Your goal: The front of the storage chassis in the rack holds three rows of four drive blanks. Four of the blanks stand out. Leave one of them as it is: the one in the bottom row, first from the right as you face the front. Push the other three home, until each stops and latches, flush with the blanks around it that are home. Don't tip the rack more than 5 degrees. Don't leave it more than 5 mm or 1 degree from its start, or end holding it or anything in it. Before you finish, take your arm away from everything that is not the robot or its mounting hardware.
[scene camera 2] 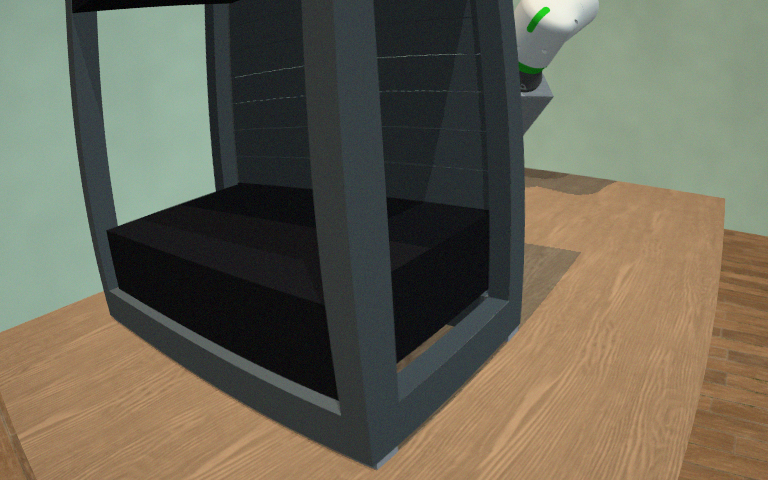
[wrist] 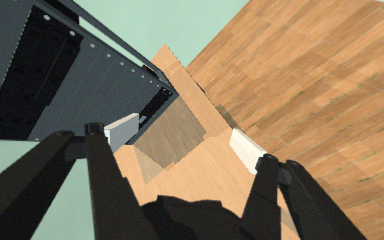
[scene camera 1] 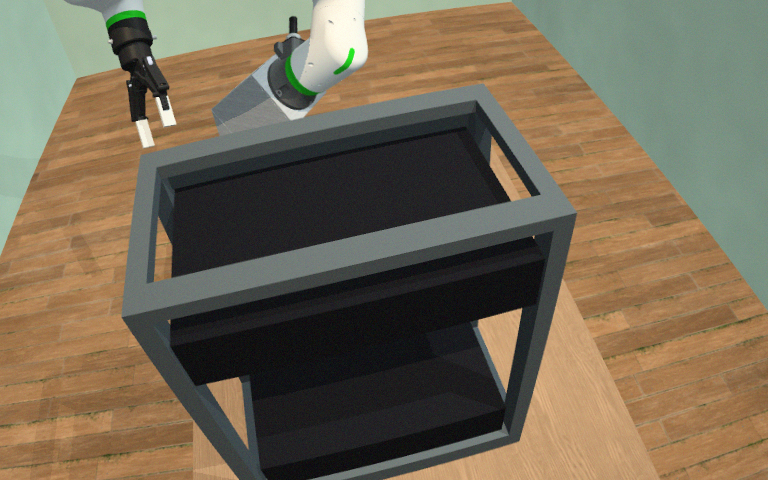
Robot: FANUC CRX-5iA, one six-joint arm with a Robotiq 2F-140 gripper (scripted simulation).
Labels:
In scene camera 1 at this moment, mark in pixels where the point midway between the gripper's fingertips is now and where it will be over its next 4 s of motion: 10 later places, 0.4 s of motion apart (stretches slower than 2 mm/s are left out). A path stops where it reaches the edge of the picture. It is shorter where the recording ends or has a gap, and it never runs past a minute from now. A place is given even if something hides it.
My gripper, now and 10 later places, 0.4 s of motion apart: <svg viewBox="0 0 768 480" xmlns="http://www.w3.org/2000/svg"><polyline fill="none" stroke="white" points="158,136 163,136 170,136 177,135 185,133 195,131 203,129 212,125 220,123 227,118 234,116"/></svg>

